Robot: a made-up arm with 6 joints.
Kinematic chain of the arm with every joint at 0, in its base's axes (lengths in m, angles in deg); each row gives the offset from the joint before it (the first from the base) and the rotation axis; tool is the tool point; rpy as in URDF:
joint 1: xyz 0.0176 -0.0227 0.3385 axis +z
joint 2: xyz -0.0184 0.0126 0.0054 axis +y
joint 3: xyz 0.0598 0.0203 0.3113 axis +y
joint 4: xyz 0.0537 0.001 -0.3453 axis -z
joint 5: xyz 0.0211 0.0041 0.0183 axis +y
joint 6: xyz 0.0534 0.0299 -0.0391 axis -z
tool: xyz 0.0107 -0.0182 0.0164 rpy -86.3 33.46 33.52
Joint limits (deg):
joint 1: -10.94..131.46
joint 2: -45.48..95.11
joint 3: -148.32..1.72
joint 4: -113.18..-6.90
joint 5: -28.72..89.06
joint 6: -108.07..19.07
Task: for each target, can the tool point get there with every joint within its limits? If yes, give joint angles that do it. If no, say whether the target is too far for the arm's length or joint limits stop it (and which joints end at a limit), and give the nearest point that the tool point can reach.
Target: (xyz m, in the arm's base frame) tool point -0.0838 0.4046 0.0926
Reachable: yes | joints 86.69 62.10 -76.41 -75.62 14.10 -47.50
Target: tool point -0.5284 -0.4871 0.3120
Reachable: no: joint limits stop it (at a limit: joint 2, joint 3) | nearest point -0.1004 -0.1230 0.2519 | short by 0.565 m
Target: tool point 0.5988 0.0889 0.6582
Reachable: yes | joints 4.85 30.48 -128.40 -75.12 74.63 -73.26
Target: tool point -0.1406 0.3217 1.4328
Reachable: no: too far | nearest point -0.0793 0.1882 1.0312 | short by 0.428 m
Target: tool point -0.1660 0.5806 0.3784
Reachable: yes | joints 95.47 56.87 -129.16 -93.11 2.51 -36.74
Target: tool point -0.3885 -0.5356 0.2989
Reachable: no: joint limits stop it (at a limit: joint 2, joint 3) | nearest point -0.0786 -0.1442 0.2508 | short by 0.502 m
